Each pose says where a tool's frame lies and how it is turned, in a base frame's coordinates. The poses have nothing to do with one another.
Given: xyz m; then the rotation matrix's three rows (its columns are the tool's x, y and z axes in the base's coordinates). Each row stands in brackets.
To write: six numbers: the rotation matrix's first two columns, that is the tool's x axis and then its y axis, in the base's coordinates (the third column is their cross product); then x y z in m. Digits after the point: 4 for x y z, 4 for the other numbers.
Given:
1: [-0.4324 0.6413 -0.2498], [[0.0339 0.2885 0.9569], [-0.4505 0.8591 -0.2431], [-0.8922 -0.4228 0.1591]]
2: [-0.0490 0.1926 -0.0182], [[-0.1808 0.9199 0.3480], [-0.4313 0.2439 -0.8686], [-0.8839 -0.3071 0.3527]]
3: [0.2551 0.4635 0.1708], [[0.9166 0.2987 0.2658], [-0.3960 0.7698 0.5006], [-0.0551 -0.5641 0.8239]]
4: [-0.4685 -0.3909 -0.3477], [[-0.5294 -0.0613 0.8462], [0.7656 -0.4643 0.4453], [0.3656 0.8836 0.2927]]
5: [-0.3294 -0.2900 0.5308], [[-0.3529 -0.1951 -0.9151], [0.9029 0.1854 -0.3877], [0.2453 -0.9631 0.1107]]
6: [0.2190 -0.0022 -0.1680], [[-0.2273 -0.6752 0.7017], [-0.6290 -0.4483 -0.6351], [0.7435 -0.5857 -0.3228]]
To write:
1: 0.0339 -0.4505 -0.8922 0.2885 0.8591 -0.4228 -0.4324 0.6413 -0.2498
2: -0.1808 -0.4313 -0.8839 0.9199 0.2439 -0.3071 -0.0490 0.1926 -0.0182
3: 0.9166 -0.3960 -0.0551 0.2987 0.7698 -0.5641 0.2551 0.4635 0.1708
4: -0.5294 0.7656 0.3656 -0.0613 -0.4643 0.8836 -0.4685 -0.3909 -0.3477
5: -0.3529 0.9029 0.2453 -0.1951 0.1854 -0.9631 -0.3294 -0.2900 0.5308
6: -0.2273 -0.6290 0.7435 -0.6752 -0.4483 -0.5857 0.2190 -0.0022 -0.1680
